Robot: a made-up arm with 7 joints.
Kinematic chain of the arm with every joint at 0, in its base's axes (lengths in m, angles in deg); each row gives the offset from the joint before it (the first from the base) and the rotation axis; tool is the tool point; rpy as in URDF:
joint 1: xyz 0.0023 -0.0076 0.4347 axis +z
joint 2: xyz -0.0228 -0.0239 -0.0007 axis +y
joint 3: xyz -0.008 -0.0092 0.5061 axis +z
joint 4: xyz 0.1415 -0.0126 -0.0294 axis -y
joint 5: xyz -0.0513 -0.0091 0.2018 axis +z
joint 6: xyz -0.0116 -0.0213 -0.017 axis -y
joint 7: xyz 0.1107 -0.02 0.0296 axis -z
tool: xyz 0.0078 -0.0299 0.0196 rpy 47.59 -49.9 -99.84
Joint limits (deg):
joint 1: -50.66..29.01
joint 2: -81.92..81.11
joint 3: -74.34..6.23
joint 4: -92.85..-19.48
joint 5: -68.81..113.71
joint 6: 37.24..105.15
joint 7: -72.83..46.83
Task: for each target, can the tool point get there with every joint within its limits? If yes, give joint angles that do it. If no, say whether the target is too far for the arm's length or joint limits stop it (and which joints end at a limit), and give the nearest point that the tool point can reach.
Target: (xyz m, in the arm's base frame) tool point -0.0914 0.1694 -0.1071
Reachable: no: joint limits stop it (at a limit: joint 1, joint 2, joint 3, joint 4, joint 6) | nearest point 0.3996 0.2386 0.0726 | short by 0.527 m
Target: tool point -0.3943 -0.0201 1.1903
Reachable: yes | joints -42.47 -22.09 -60.68 -28.49 -38.55 58.43 -51.94
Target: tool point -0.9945 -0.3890 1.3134
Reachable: no: too far | nearest point -0.6311 -0.2500 0.9851 | short by 0.509 m
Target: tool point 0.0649 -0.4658 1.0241
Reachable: yes | joints -38.38 6.23 -29.82 -70.52 -26.05 43.43 19.77
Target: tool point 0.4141 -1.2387 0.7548
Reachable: no: too far | nearest point 0.2600 -0.7781 0.6370 | short by 0.500 m
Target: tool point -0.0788 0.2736 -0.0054
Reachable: no: joint limits stop it (at a limit: joint 1, joint 2, joint 3, joint 4, joint 6) | nearest point 0.3977 0.2561 0.0764 | short by 0.484 m
